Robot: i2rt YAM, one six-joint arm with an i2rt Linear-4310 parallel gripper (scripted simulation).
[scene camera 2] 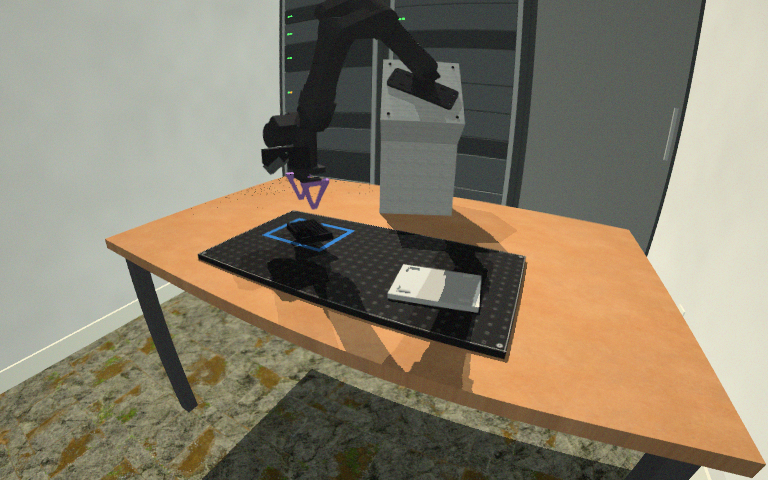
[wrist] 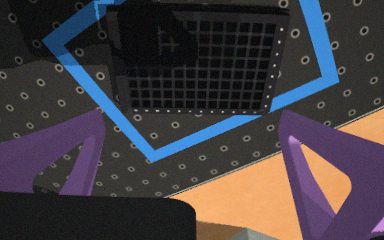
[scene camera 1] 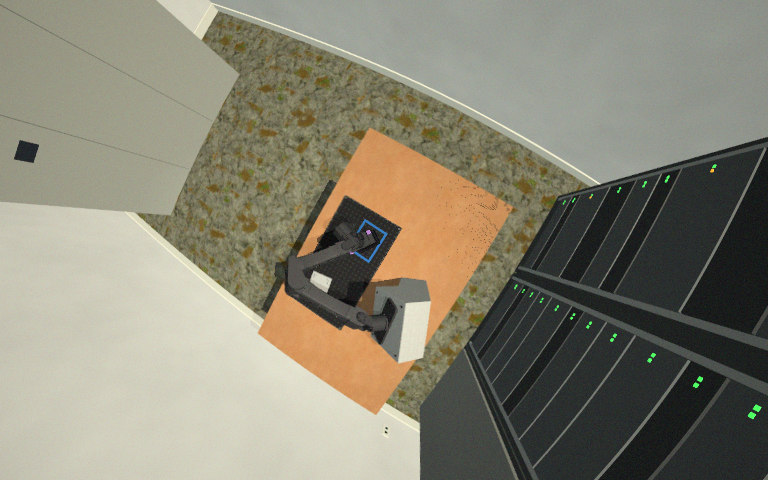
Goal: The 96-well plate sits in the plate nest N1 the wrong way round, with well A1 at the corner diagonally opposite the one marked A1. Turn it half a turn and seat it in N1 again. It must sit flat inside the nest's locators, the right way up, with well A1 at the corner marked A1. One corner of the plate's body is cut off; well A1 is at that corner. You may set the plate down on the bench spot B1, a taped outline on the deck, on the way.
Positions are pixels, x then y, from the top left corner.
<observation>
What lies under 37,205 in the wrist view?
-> My gripper.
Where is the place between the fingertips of my gripper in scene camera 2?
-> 307,204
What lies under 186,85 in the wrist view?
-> A black 96-well plate.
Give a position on a black 96-well plate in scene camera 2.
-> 306,231
</observation>
